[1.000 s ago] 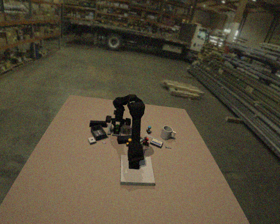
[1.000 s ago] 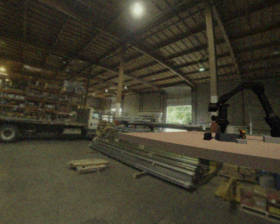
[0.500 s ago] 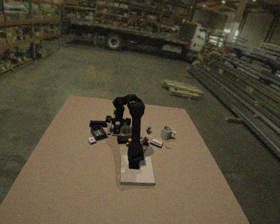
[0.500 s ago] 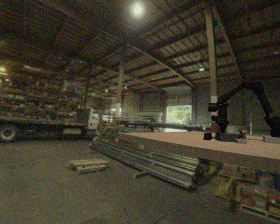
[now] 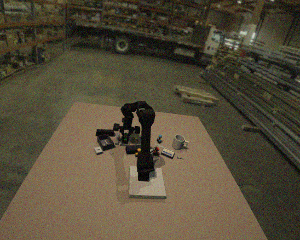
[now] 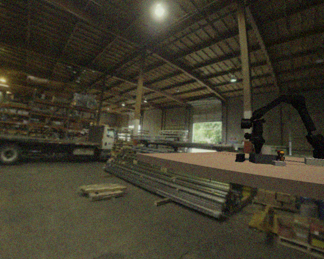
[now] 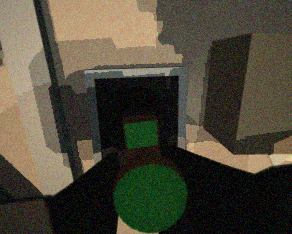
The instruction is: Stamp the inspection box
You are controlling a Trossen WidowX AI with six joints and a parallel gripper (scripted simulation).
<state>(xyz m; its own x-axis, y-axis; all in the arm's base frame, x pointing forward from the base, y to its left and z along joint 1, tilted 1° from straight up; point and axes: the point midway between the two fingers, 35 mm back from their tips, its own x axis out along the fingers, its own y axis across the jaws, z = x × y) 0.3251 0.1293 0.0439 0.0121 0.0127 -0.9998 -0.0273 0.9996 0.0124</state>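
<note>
Right now the ink pad is 4 cm below my gripper tip. From my gripper tip the other things lie so: tan box: 7 cm to the right, 3 cm ahead, 2 cm below; then black block: 9 cm behind, 7 cm to the right, 2 cm below; then green-knobbed stamp: right at my gripper tip.
</note>
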